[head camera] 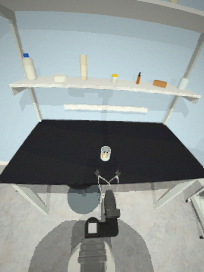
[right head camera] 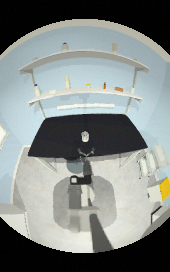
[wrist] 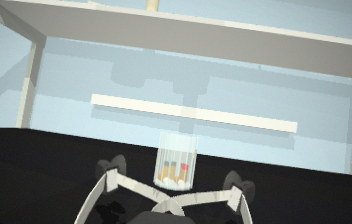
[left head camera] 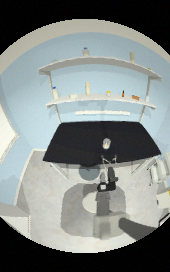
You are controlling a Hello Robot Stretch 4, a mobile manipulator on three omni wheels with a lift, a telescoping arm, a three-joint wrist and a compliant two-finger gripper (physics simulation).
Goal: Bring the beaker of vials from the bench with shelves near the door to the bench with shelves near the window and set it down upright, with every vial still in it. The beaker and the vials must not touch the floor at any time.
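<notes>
The clear beaker [head camera: 105,153] [left head camera: 106,143] [right head camera: 85,136] [wrist: 175,161] stands upright on the black-topped bench [head camera: 60,150] [left head camera: 75,140] [right head camera: 55,132] [wrist: 50,160]. Several brownish vials [wrist: 172,172] are inside it, low down; one has a red cap [wrist: 185,166]. Their exact number is unclear. My gripper [head camera: 108,173] [left head camera: 109,157] [right head camera: 85,151] [wrist: 174,176] is open and empty, on the near side of the beaker, close to the bench's front edge. In the head view a gap shows between the fingertips and the beaker. The views do not tell which of the two benches this is.
A lower shelf [head camera: 100,86] with bottles and small items runs above the bench's back. A white bar [head camera: 105,108] [wrist: 195,113] is on the wall below it. A round grey stool [head camera: 83,200] is under the front edge. A white cart stands right of the bench.
</notes>
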